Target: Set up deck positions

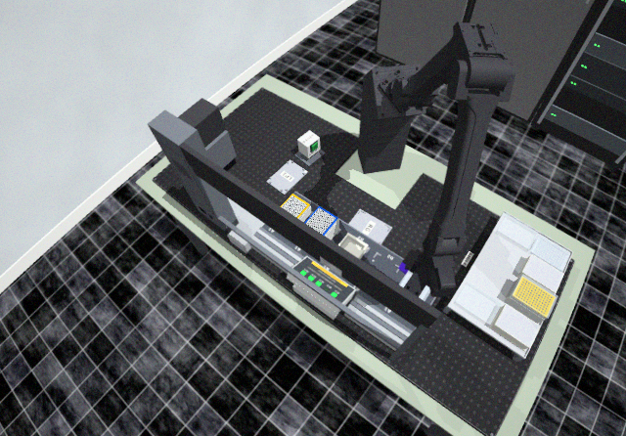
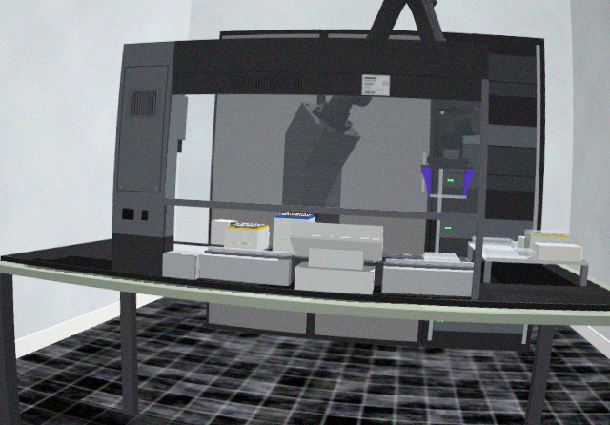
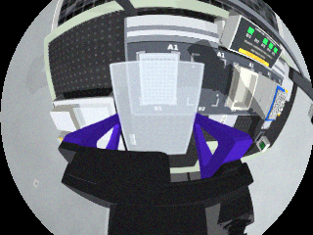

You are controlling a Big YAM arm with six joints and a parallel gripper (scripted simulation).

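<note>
My gripper is now right at the clear plate lid. Round my hand: blue-rimmed tip rack 13 cm ahead, 35 cm to the right, 10 cm below; white reservoir 8 cm ahead, 24 cm to the right, 16 cm below; sample plate 16 cm below.
</note>
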